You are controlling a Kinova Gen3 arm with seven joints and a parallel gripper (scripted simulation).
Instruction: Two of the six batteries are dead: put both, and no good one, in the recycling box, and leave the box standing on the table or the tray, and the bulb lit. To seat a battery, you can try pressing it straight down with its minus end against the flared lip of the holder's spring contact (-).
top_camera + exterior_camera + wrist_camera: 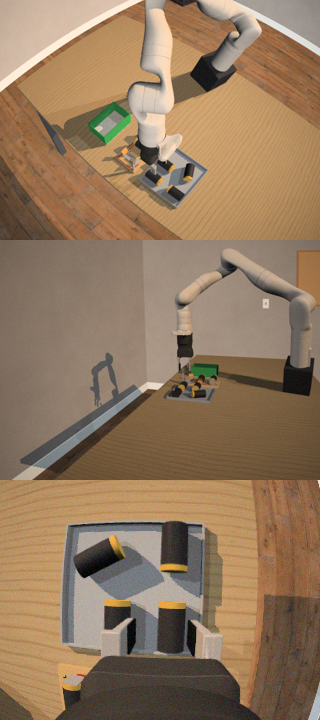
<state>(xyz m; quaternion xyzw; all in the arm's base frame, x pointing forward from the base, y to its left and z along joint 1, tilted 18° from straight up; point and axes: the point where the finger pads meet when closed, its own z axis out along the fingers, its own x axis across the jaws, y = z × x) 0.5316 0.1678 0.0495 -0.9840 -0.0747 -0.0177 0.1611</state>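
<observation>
The grey tray lies 6 cm behind my hand, 3 cm to the left of it and 12 cm below it. The rest, counted from my hand: green recycling box: 1 cm behind, 30 cm to the right, 11 cm below.
</observation>
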